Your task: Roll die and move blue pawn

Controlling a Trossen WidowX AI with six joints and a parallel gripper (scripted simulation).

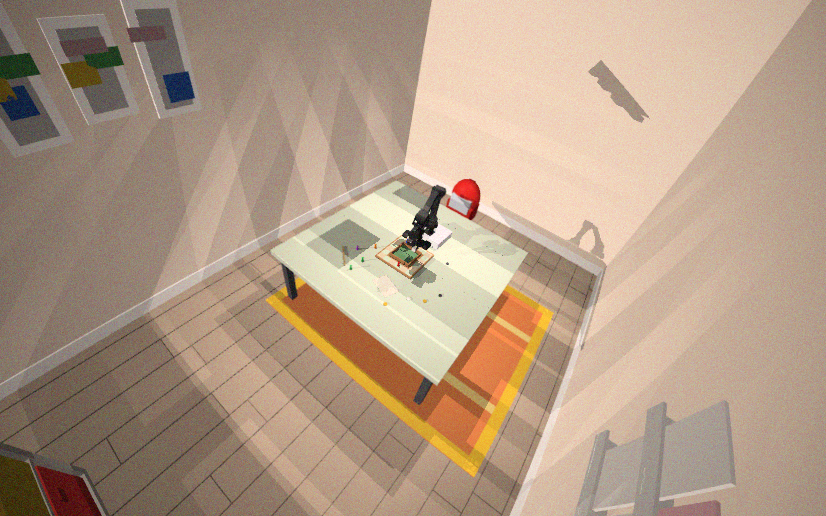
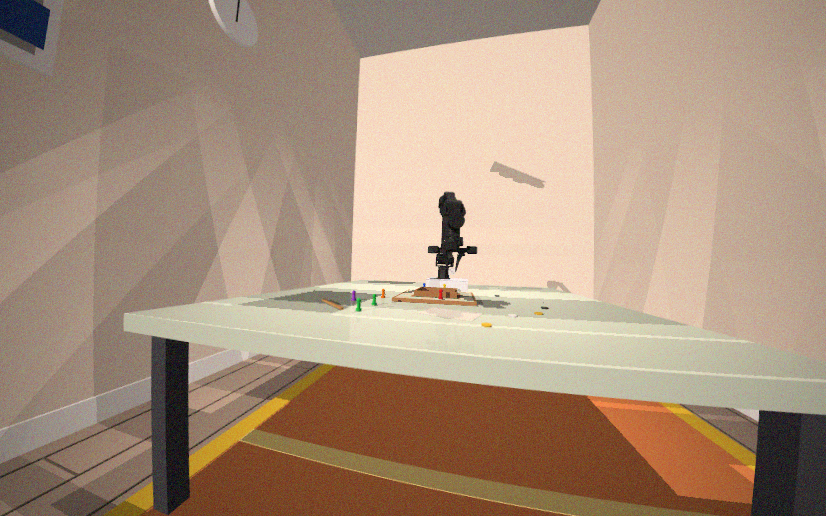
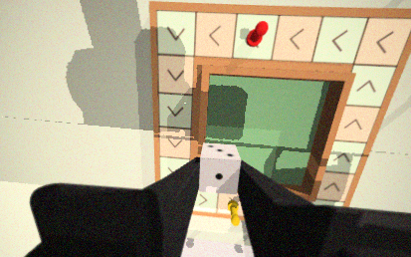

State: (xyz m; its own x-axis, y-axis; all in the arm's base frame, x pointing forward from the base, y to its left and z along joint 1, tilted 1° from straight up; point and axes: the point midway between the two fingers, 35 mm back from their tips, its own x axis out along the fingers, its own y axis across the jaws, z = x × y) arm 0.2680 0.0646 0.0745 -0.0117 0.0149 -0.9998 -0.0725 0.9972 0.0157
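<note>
My gripper tip is now 13 cm to the left of the blue pawn, 10 cm past it and 8 cm above it. The rest, counted from my gripper tip: red pawn (11 cm ahead, 8 cm below, 3 cm to the right); white die (right at my gripper tip); green tray (10 cm below, 6 cm to the right).
</note>
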